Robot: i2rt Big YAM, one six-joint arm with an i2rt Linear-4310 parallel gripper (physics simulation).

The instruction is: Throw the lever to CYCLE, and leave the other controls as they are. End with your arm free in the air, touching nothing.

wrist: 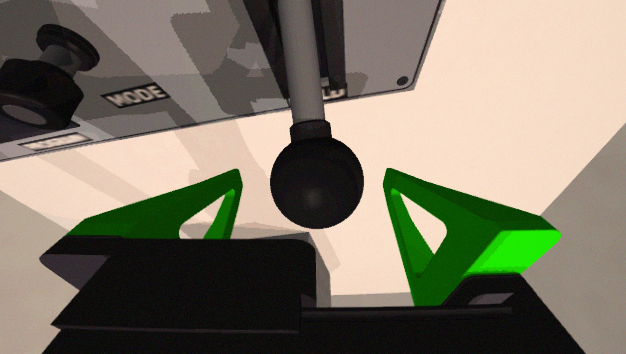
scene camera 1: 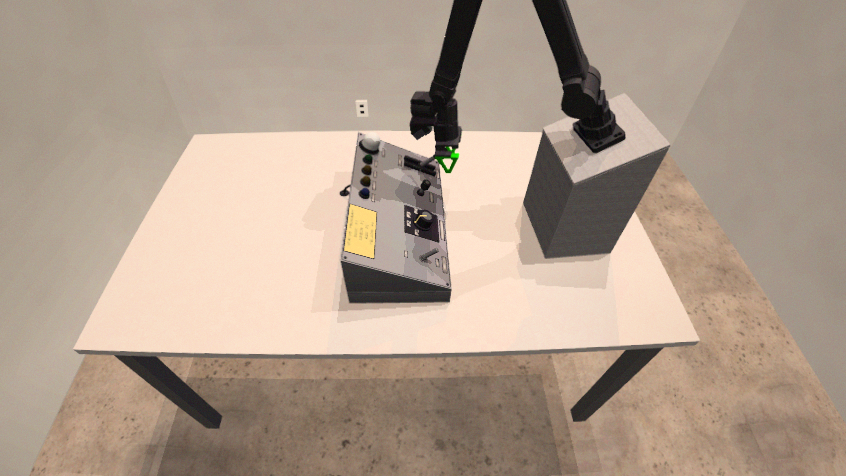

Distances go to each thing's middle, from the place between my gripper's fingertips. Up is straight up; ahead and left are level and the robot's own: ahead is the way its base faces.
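Labels:
There is the sloped grey control panel (scene camera 1: 382,261), and my hand is 10 mm above it. My hand is also 140 mm to the right of the panel, and 200 mm short of it.

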